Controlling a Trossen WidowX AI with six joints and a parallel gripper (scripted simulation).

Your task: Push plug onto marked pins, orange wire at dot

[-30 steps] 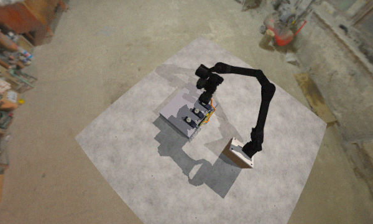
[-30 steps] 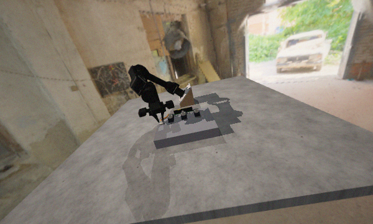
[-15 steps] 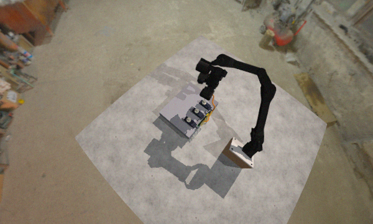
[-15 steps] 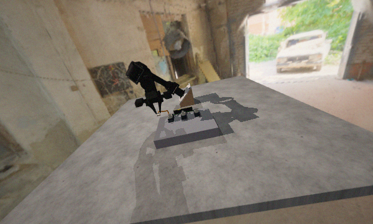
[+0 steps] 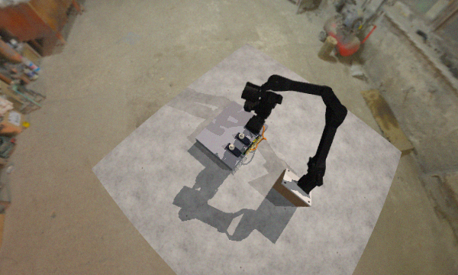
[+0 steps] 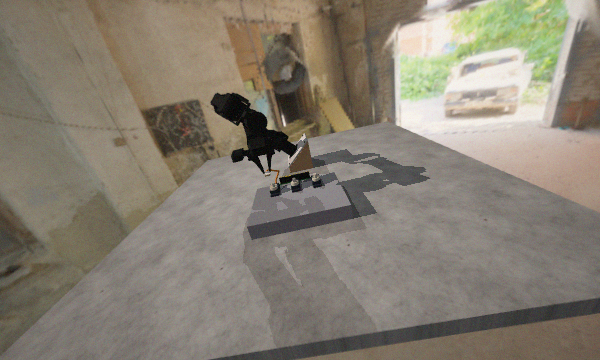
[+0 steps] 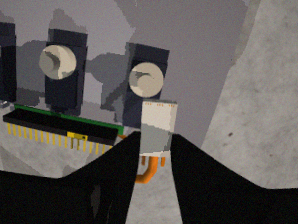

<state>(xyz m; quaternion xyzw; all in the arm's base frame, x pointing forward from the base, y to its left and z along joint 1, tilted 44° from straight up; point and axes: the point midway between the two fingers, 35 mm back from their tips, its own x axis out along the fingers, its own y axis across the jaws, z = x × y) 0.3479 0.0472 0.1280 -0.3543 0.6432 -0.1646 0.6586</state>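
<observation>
Right now the yellow band is 60 mm to the left of my gripper tip, 50 mm below it and 50 mm behind it. Round my gripper tip: grey printed holder (110 mm ahead, 100 mm to the left, 100 mm below).
</observation>
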